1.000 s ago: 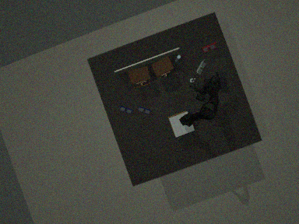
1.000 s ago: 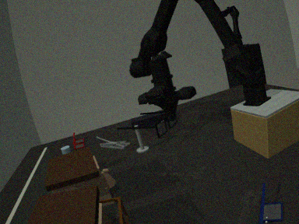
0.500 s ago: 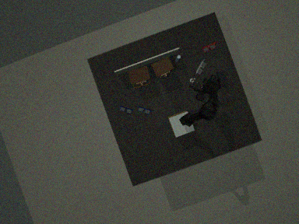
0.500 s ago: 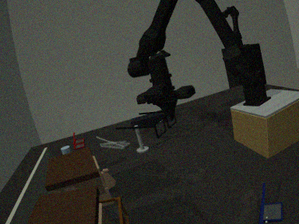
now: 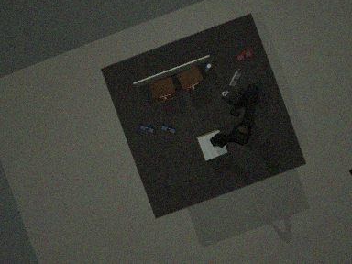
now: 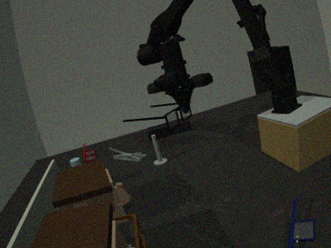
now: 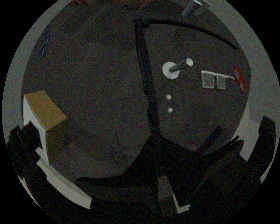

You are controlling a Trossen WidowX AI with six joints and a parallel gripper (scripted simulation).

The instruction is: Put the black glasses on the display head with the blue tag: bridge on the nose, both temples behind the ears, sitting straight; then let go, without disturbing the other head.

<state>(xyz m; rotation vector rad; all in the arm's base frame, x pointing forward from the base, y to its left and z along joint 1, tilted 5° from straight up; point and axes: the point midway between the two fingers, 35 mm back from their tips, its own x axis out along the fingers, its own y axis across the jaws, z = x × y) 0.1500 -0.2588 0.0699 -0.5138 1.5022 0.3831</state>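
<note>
My gripper tip is 11 cm short of the white stand, 1 cm to the left of it and 9 cm above it. Round my gripper tip: pale blue tag 34 cm ahead, 1 cm to the left, 7 cm below; white strip 47 cm ahead, 26 cm to the left, 6 cm below; black bar 3 cm behind, 25 cm to the right, 10 cm below.
</note>
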